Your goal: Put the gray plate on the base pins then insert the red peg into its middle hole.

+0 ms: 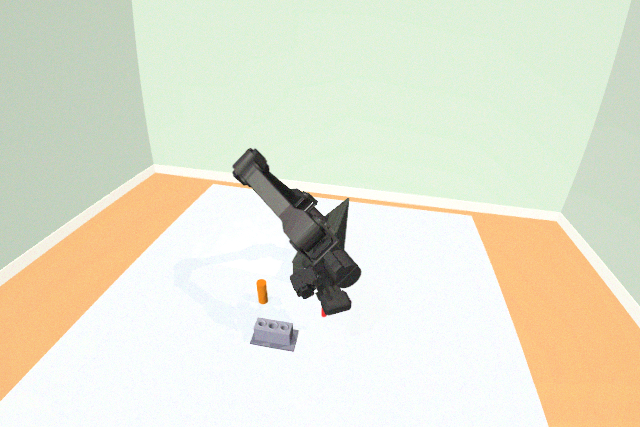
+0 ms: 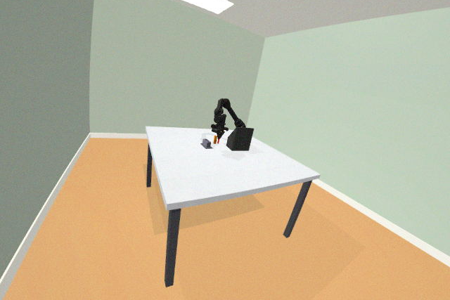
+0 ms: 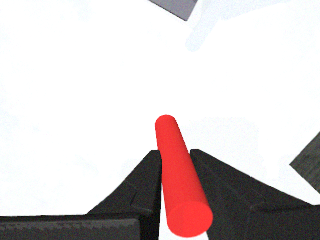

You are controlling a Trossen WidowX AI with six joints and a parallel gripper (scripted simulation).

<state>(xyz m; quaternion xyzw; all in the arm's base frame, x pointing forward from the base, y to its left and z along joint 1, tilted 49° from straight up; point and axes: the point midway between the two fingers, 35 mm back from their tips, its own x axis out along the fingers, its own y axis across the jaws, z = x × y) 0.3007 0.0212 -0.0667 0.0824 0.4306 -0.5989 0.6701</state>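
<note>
The gray plate is 50 mm ahead of my gripper tip, 120 mm to the right of it and 70 mm below it. The rest, counted from my gripper tip: orange cylinder 80 mm behind, 200 mm to the right, 80 mm below; then red peg right at my gripper tip; then gray base 50 mm ahead, 120 mm to the right, 110 mm below.
</note>
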